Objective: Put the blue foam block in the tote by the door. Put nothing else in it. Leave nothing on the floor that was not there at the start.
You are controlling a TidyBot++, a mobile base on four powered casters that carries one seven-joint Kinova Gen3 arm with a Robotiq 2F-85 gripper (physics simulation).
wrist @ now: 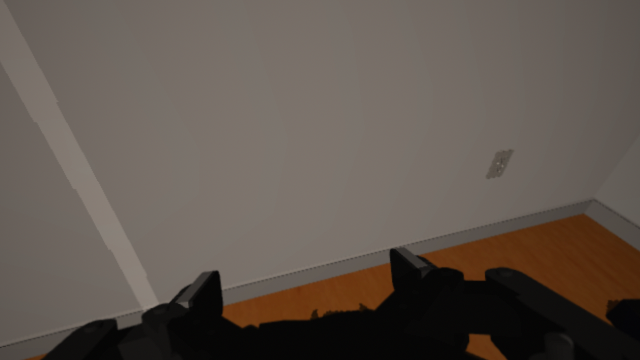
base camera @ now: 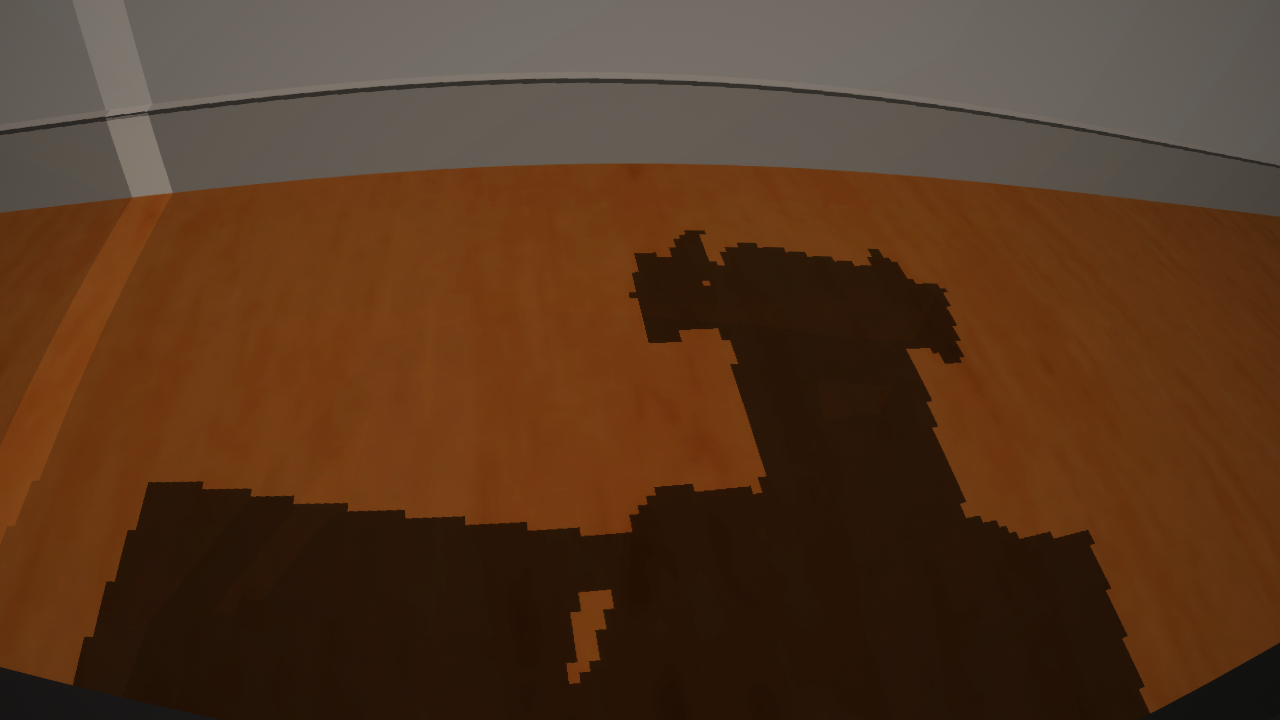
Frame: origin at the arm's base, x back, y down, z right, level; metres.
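Where they show: gripper, fingertip midpoint: (wrist: 307,278).
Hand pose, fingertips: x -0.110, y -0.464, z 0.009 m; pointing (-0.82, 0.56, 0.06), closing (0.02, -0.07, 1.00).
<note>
After its pixels a point has its place.
My gripper (wrist: 307,278) @[x -0.110, y -0.464, z 0.009 m] is open, with its two fingertips wide apart at the bottom of the wrist view and no object between them. It faces a grey wall. The blue foam block, the tote and the door do not show in either view.
A plain wall (base camera: 572,120) @[x -0.680, y 0.350, z -0.020 m] (wrist: 310,125) @[x -0.711, y -0.244, z 0.081 m] stands ahead, with a baseboard (wrist: 320,274) @[x -0.704, y 0.358, z 0.121 m] along its foot. An outlet (wrist: 499,164) @[x -0.824, y -0.003, z 0.767 m] is on the wall at the right, near a room corner. The wooden floor (base camera: 402,340) @[x -0.443, y 0.396, z -0.117 m] (wrist: 525,250) @[x -0.749, y 0.396, z 0.996 m] carries the robot's dark shadow (base camera: 832,420) @[x -0.400, y 0.396, z 0.171 m] in the base camera view.
</note>
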